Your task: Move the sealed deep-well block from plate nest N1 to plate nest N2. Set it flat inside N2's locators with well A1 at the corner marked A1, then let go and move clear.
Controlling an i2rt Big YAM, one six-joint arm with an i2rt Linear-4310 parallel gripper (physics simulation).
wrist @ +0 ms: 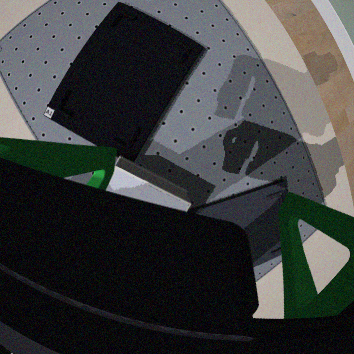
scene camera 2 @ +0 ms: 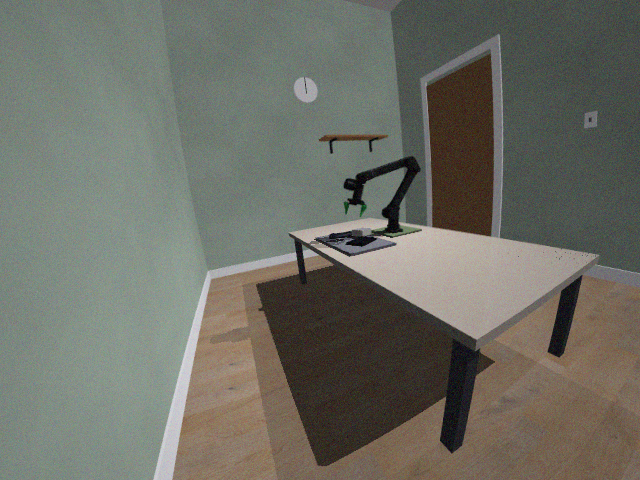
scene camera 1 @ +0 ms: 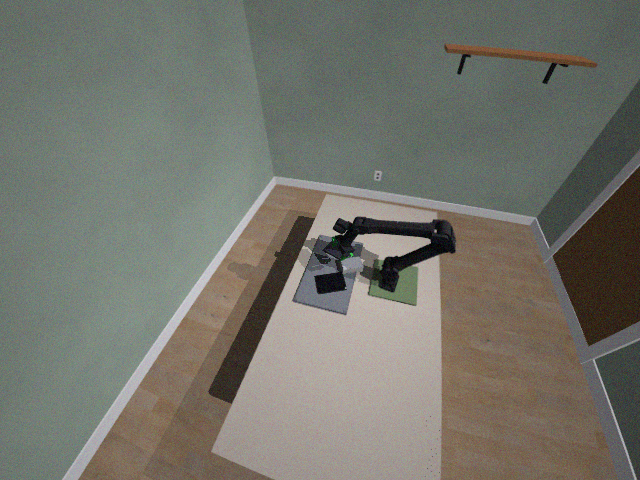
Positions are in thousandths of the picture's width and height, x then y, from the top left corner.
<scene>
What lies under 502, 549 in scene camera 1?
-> A grey perforated plate.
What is my gripper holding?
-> Nothing.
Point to a deep-well block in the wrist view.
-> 369, 507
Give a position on a grey perforated plate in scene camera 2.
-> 591, 509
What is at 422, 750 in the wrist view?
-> My gripper.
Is my gripper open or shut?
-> Open.
</scene>
